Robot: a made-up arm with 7 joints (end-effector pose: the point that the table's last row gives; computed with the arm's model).
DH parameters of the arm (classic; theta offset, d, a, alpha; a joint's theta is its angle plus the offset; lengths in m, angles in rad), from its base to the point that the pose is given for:
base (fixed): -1.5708 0.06 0 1.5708
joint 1: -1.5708 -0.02 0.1 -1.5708
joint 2: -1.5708 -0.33 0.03 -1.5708
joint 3: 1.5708 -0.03 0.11 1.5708
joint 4: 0 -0.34 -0.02 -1.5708
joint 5: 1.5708 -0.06 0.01 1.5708
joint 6: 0 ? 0.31 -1.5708
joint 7: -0.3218 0 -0.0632 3.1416
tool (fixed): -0.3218 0.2 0 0
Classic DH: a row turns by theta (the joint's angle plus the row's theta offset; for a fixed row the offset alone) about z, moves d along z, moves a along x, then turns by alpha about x.
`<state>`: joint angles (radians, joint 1 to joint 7).
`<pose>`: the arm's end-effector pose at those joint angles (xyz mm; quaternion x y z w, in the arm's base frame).
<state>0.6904 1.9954 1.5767 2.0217 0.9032 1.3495 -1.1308</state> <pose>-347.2 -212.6 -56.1 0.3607 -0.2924 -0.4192 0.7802</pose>
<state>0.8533 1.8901 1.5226 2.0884 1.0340 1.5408 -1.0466</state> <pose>-344.6 -159.7 -48.4 0.3316 -0.3648 -0.4597 0.7387</pose>
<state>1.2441 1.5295 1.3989 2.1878 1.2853 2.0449 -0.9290</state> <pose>-264.4 -109.7 -53.5 0.2362 -0.5520 -0.4033 0.6906</pose>
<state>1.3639 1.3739 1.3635 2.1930 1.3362 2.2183 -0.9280</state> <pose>-224.8 -117.0 -48.2 0.1925 -0.5920 -0.3536 0.6981</pose>
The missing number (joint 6, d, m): -0.05
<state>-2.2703 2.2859 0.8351 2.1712 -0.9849 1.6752 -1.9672</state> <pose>-209.2 161.6 -36.0 -0.9425 0.1778 -0.2352 0.1571</pose>
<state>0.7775 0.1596 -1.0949 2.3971 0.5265 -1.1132 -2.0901</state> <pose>-277.2 294.8 -794.6 0.6946 -0.1042 -0.0536 0.7098</pose>
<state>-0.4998 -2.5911 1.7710 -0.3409 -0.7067 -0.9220 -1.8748</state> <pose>434.5 92.6 -304.0 0.2129 0.5480 0.7363 0.3350</pose>
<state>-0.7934 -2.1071 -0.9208 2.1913 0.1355 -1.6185 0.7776</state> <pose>26.0 339.6 652.1 0.7338 -0.3170 0.3415 0.4944</pose>
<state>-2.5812 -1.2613 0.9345 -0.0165 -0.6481 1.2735 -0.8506</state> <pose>51.6 382.4 532.5 -0.4296 -0.2422 -0.8211 0.2875</pose>
